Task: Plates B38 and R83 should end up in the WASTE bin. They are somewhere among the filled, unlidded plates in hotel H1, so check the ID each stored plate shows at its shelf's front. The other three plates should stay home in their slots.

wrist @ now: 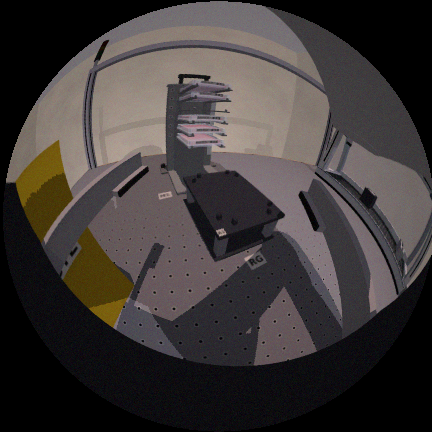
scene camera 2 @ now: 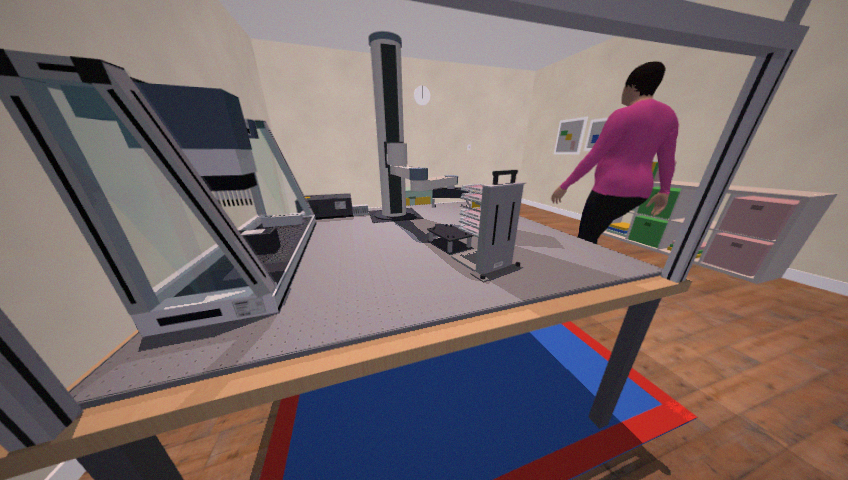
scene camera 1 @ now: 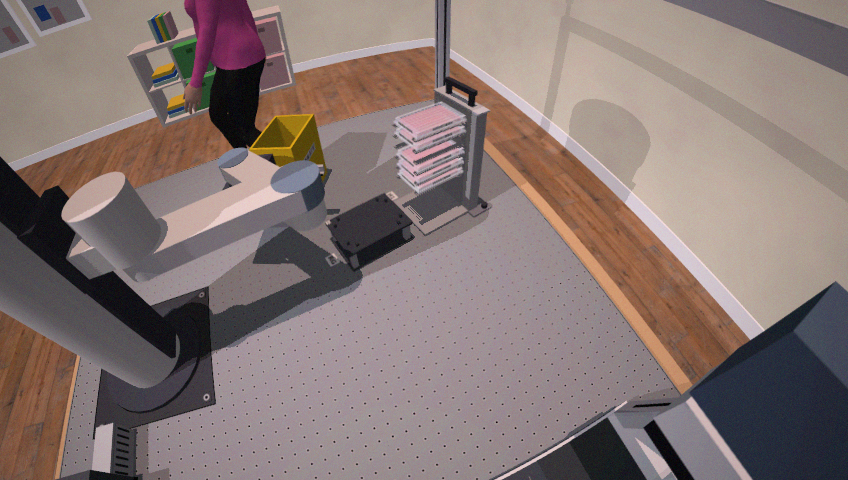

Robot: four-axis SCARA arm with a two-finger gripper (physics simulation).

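Pixels of known places: gripper, fingertip midpoint: [wrist: 222,167] [scene camera 2: 451,205]; arm's base, link origin: [scene camera 2: 394,216] [scene camera 1: 157,359].
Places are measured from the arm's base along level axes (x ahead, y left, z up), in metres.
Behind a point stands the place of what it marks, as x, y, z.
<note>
Hotel H1 [scene camera 1: 476,160] {0.831, 0.118, 0.172} [scene camera 2: 502,205] {0.837, 0.177, 0.236} [wrist: 172,125] {0.793, 0.235, 0.162} stands upright with five pink, unlidded plates on its shelves. Two upper plates [scene camera 1: 429,118] {0.739, 0.166, 0.275} [wrist: 207,86] {0.700, 0.162, 0.267} sit above an empty shelf, and three lower plates [scene camera 1: 429,153] {0.734, 0.156, 0.193} [wrist: 201,119] {0.676, 0.170, 0.185} sit below it. Dark labels show on the plate fronts in the wrist view, too small to read; I cannot tell which are B38 and R83. The yellow WASTE bin [scene camera 1: 291,155] {0.445, 0.296, 0.193} [wrist: 45,170] stands beside the arm, at the left in the wrist view. My gripper [wrist: 222,167] {0.480, 0.174, 0.159} is open and empty, facing the hotel from a distance; the arm mostly hides it in scene camera 1.
A black raised stand [scene camera 1: 370,223] {0.575, 0.121, 0.073} [scene camera 2: 449,230] {0.559, 0.134, 0.073} [wrist: 232,197] {0.555, 0.128, 0.073} lies between my gripper and the hotel, beside an RG label [wrist: 256,260] {0.467, 0.104, 0.013}. A person [scene camera 1: 235,35] [scene camera 2: 636,142] in pink is behind the bin. A large framed machine [scene camera 2: 196,113] {0.778, -0.518, 0.455} stands on the table's other side.
</note>
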